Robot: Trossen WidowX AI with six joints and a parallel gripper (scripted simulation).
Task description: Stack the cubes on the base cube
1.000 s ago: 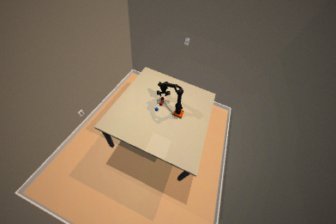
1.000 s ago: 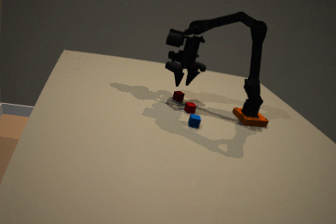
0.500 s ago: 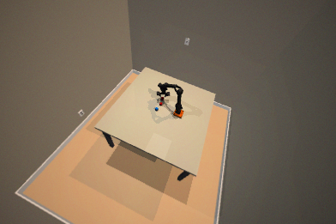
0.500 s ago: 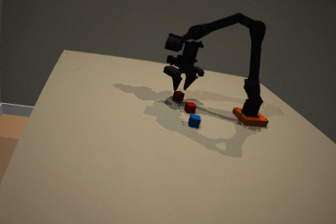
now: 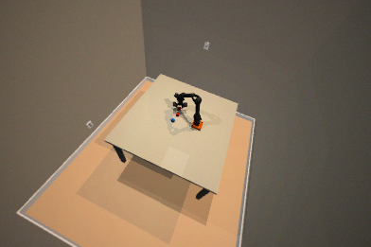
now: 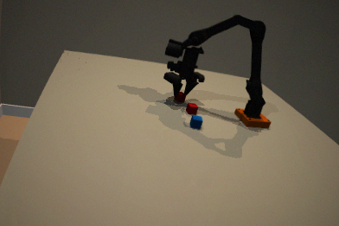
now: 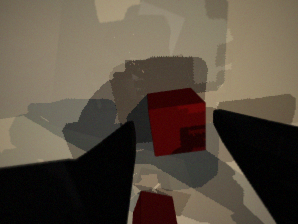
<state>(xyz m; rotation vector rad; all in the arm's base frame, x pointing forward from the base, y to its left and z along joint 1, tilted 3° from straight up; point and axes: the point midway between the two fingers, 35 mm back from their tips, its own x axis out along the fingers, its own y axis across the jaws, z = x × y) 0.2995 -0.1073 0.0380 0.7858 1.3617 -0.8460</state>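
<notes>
Now: the blue cube 210 mm to the left of my gripper tip and 20 mm behind it.
</notes>
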